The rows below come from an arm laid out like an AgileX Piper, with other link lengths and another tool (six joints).
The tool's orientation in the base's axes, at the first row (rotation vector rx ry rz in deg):
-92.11, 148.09, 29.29
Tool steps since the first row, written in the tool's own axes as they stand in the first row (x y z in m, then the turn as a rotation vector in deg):
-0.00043, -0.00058, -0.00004, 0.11, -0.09, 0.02
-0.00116, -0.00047, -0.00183, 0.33, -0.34, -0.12
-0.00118, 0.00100, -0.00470, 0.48, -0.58, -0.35
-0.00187, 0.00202, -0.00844, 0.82, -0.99, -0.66
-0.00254, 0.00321, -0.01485, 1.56, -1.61, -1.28
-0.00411, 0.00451, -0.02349, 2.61, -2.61, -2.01
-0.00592, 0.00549, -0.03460, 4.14, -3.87, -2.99
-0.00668, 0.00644, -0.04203, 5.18, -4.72, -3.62
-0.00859, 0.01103, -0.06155, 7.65, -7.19, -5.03
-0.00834, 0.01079, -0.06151, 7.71, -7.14, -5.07
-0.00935, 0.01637, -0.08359, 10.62, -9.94, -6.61
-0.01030, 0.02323, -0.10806, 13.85, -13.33, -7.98
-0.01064, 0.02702, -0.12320, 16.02, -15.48, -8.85
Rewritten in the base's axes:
0.00071, 0.00012, -0.00001, 0.03, -0.13, -0.07
0.00117, 0.00025, 0.00186, 0.16, -0.46, -0.04
0.00025, -0.00002, 0.00494, 0.34, -0.75, 0.08
0.00014, -0.00015, 0.00888, 0.58, -1.31, 0.20
0.00021, -0.00106, 0.01537, 0.87, -2.39, 0.47
0.00087, -0.00182, 0.02419, 1.36, -3.92, 0.68
0.00223, -0.00327, 0.03531, 1.90, -6.05, 0.96
0.00268, -0.00450, 0.04272, 2.25, -7.48, 1.11
0.00198, -0.00697, 0.06270, 3.48, -11.03, 1.29
0.00207, -0.00727, 0.06255, 3.41, -11.08, 1.33
0.00040, -0.01091, 0.08499, 4.74, -15.19, 1.45
-0.00212, -0.01481, 0.11000, 6.43, -19.76, 1.19
-0.00339, -0.01762, 0.12530, 7.44, -22.76, 1.00

